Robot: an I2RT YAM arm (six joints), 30 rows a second.
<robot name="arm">
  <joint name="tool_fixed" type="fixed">
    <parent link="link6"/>
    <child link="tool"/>
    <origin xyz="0 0 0" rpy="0 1.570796 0"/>
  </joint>
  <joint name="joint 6" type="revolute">
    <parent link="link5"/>
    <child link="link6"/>
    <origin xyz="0.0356 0 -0.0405" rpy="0 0 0"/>
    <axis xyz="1 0 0"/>
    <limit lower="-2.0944" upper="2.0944"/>
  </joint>
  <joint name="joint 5" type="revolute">
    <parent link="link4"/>
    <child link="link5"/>
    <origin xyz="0.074 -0.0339 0.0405" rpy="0 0 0"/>
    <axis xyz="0 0 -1"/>
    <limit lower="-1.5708" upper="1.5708"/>
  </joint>
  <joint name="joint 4" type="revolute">
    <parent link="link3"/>
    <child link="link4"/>
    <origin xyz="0.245 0.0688 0.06" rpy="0 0 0"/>
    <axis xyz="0 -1 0"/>
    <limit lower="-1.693" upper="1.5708"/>
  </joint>
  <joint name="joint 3" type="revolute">
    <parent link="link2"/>
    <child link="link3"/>
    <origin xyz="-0.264 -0.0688 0" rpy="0 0 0"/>
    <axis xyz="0 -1 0"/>
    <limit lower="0" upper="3.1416"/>
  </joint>
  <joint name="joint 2" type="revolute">
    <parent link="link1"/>
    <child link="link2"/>
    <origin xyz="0.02 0.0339 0.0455" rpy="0 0 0"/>
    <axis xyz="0 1 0"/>
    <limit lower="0" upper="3.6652"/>
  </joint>
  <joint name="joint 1" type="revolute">
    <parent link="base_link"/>
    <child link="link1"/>
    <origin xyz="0 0 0.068" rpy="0 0 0"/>
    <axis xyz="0 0 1"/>
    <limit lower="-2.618" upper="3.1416"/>
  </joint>
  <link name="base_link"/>
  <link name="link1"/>
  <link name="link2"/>
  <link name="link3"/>
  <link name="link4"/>
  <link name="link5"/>
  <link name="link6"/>
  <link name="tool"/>
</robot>
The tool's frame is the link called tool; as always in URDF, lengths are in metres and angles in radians.
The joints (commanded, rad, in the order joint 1, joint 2, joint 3, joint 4, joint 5, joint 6), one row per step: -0.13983, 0.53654, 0.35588, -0.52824, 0.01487, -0.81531; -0.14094, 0.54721, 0.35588, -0.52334, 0.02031, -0.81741; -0.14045, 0.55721, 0.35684, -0.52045, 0.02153, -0.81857; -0.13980, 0.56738, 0.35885, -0.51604, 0.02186, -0.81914; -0.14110, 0.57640, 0.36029, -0.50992, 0.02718, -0.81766; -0.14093, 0.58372, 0.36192, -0.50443, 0.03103, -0.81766; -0.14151, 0.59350, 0.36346, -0.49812, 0.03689, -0.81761; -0.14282, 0.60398, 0.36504, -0.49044, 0.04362, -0.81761; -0.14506, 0.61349, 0.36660, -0.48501, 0.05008, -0.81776; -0.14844, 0.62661, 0.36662, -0.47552, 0.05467, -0.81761; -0.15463, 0.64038, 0.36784, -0.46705, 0.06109, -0.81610; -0.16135, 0.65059, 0.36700, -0.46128, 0.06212, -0.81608; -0.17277, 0.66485, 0.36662, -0.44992, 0.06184, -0.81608; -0.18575, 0.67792, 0.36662, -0.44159, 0.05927, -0.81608; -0.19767, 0.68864, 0.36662, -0.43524, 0.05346, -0.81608
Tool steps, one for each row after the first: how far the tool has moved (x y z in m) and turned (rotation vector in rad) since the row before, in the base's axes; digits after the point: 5 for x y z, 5 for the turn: 0.00112, -0.00050, -0.00075, -0.00428, 0.00647, -0.00386; 0.00103, -0.00013, -0.00054, -0.00079, 0.00635, 0.00033; 0.00123, -0.00010, -0.00009, -0.00011, 0.00382, 0.00078; 0.00117, -0.00053, -0.00003, -0.00220, 0.00175, -0.00626; 0.00105, -0.00026, 0.00017, -0.00250, 0.00056, -0.00271; 0.00126, -0.00047, -0.00008, -0.00355, 0.00245, -0.00499; 0.00140, -0.00062, -0.00005, -0.00426, 0.00184, -0.00633; 0.00114, -0.00071, -0.00014, -0.00401, 0.00314, -0.00695; 0.00158, -0.00087, -0.00077, -0.00240, 0.00400, -0.00689; 0.00156, -0.00135, -0.00056, -0.00256, 0.00443, -0.01196; 0.00094, -0.00115, -0.00106, 0.00016, 0.00532, -0.00749; 0.00155, -0.00191, -0.00097, 0.00073, 0.00320, -0.01121; 0.00121, -0.00204, -0.00097, 0.00257, 0.00435, -0.01110; 0.00092, -0.00175, -0.00086, 0.00474, 0.00353, -0.00769
